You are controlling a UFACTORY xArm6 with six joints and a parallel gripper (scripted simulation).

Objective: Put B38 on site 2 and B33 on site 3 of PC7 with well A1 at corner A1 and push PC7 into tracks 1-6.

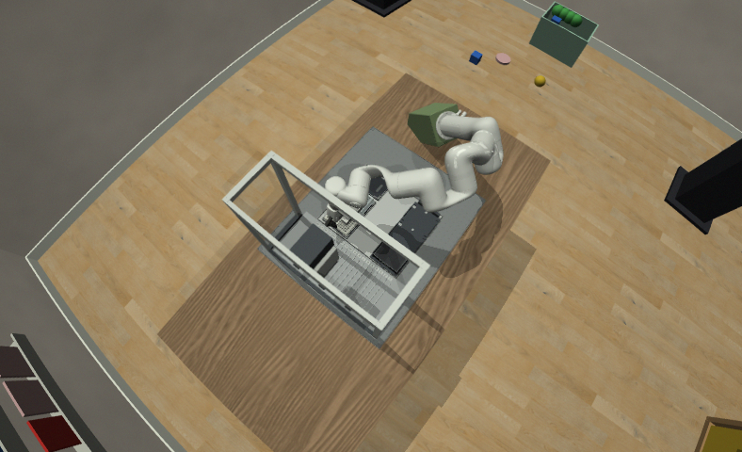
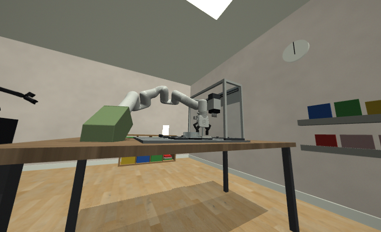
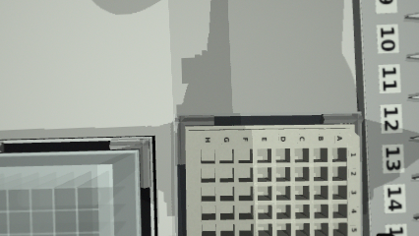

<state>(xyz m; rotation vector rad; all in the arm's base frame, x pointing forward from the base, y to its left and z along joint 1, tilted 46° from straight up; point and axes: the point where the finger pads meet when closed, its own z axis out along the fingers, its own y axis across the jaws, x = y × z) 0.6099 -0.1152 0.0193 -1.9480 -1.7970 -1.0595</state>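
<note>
The white 96-well plate is 20 mm below my hand. From my hand the other things lie so: nest s1: 220 mm behind, 30 mm to the right, 40 mm below; then deep-well block: 110 mm behind, 20 mm to the right, 10 mm below; then dark 384-well plate: 20 mm behind, 260 mm to the left, 30 mm below.
</note>
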